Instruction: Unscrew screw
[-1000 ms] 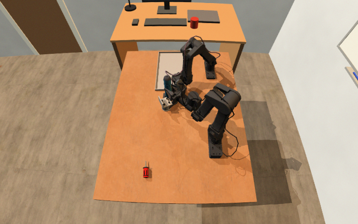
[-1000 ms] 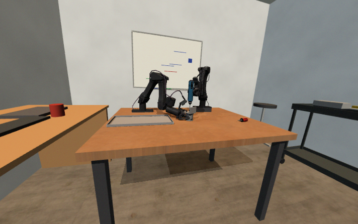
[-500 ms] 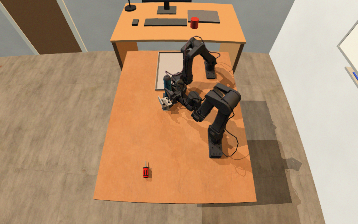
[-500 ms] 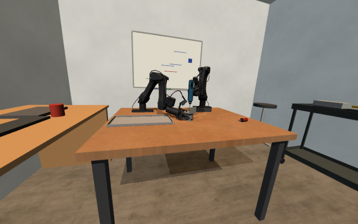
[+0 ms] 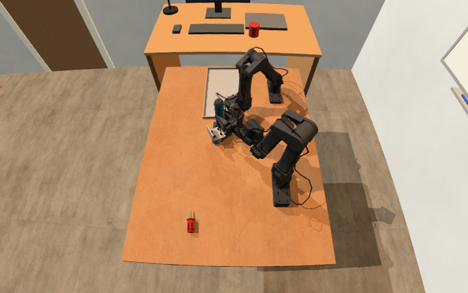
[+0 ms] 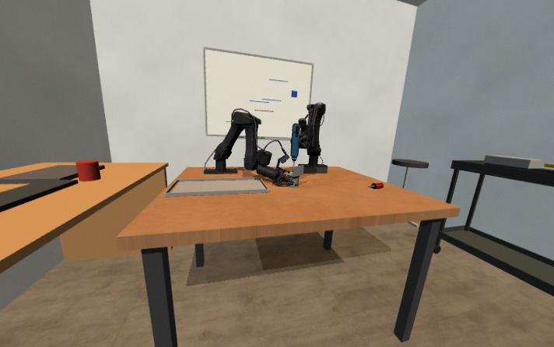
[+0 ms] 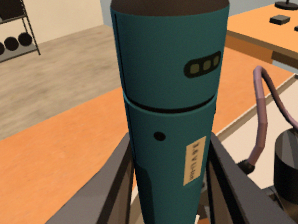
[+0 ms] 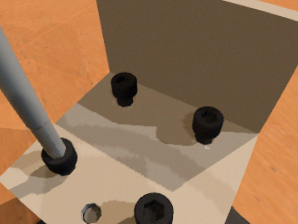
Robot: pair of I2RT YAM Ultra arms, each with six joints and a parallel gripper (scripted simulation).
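My right hand is 50 mm below the l-shaped bracket. From my right hand the other things lie so: small red screwdriver (80 mm ahead, 430 mm to the left, 10 mm below); grey bit (20 mm behind, 10 mm to the left, 70 mm above); grey tray (360 mm to the right, 20 mm below).
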